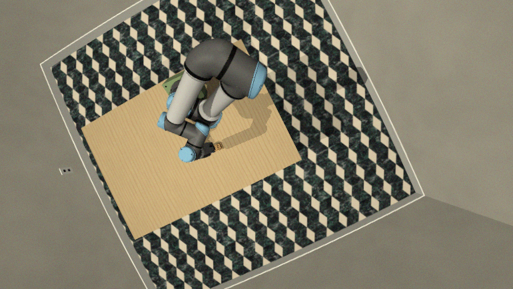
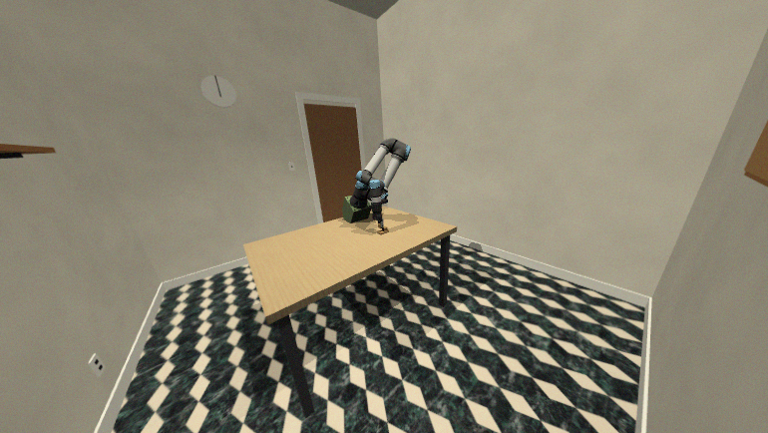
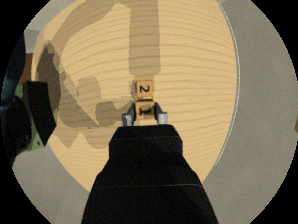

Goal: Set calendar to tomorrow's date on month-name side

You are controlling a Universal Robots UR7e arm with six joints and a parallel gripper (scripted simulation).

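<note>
Now: hand 1 cm above the wooden cube. Also, from my hand: wooden tray (2 cm to the left, 6 cm below).
</note>
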